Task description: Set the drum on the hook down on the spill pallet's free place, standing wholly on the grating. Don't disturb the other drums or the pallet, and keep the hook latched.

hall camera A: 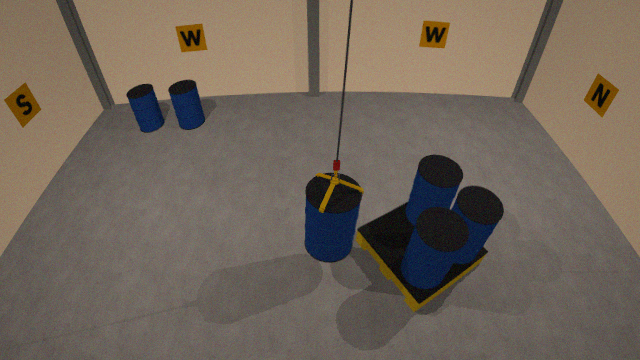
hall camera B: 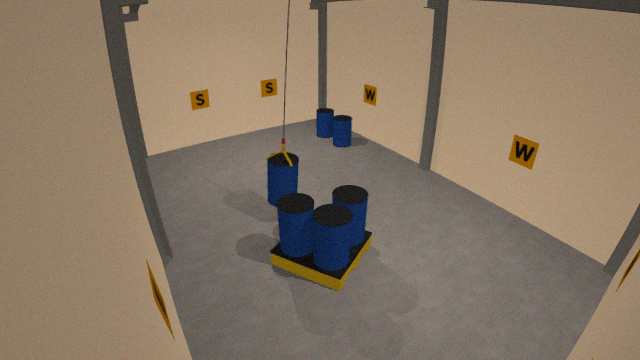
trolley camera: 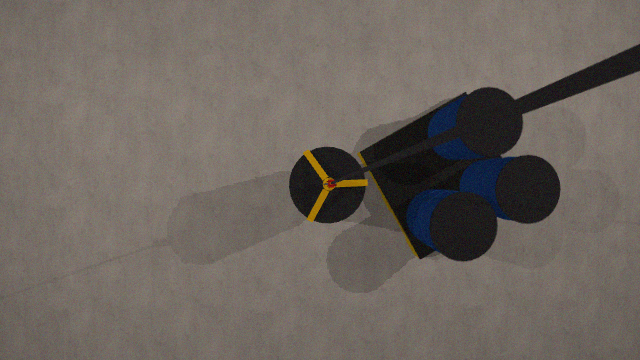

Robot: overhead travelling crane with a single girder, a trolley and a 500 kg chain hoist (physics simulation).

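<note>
The blue drum with a black lid [hall camera A: 330,230] [hall camera B: 282,180] [trolley camera: 305,185] hangs roughly upright above the floor. My hook with its yellow three-armed lifter [hall camera A: 336,172] [hall camera B: 283,146] [trolley camera: 329,184] is shut on it; the latch is too small to make out. The spill pallet [hall camera A: 382,232] [hall camera B: 305,271] [trolley camera: 395,145] has a yellow rim and black grating. The drum hangs beside its free corner, left of the rim in the trolley view. Three drums stand on it: one [hall camera A: 434,192] [hall camera B: 360,215] [trolley camera: 489,121], a second [hall camera A: 430,260] [hall camera B: 296,230] [trolley camera: 463,226] and a third [hall camera A: 477,220] [hall camera B: 332,242] [trolley camera: 528,189].
Two more blue drums [hall camera A: 146,110] [hall camera A: 187,107] [hall camera B: 325,124] [hall camera B: 342,132] stand on the floor by the W wall, in the corner towards the S wall. Grey columns [hall camera A: 313,50] [hall camera B: 434,90] line the walls. Shadows of the drums fall on the floor around the pallet.
</note>
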